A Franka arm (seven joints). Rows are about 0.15 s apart.
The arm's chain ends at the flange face. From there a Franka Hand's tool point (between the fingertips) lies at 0.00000 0.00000 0.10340 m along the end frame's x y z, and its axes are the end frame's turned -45 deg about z.
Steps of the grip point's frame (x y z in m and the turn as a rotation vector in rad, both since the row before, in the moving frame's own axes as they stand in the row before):
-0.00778 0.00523 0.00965 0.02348 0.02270 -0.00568
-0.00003 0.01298 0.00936 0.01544 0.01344 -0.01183
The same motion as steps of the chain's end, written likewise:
-0.00174 0.01258 0.00971 0.03265 -0.00055 -0.00568
0.00932 0.01131 0.00938 0.02042 -0.00141 -0.01183

